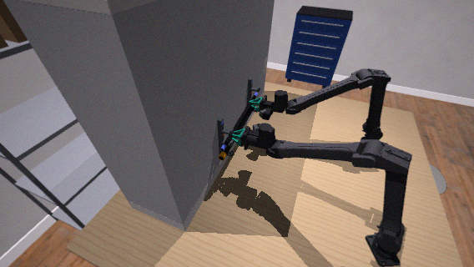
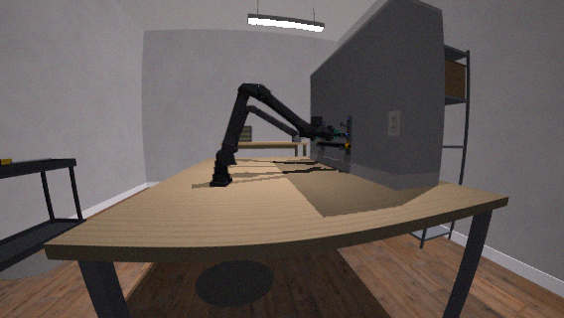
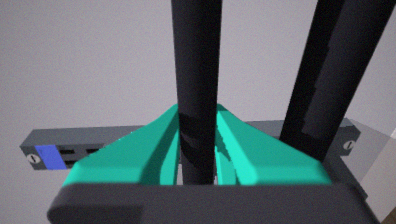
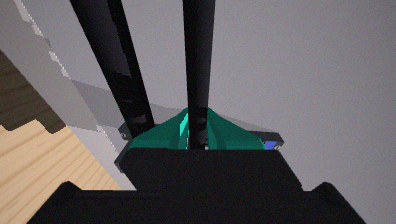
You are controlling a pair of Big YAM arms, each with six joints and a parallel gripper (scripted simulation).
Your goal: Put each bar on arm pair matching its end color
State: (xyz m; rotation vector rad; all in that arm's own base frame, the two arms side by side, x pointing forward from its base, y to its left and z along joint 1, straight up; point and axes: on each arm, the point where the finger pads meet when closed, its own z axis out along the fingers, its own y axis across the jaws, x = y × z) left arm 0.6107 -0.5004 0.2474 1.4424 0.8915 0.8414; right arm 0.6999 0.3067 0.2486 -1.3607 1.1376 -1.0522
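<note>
Now: the blue-ended bar 150 mm to the right of my left hand and 10 mm behind it. The rest, counted from my left hand: orange-ended bar 150 mm to the right, 70 mm below; then grey wall block 200 mm above, 190 mm to the right, 180 mm ahead.
</note>
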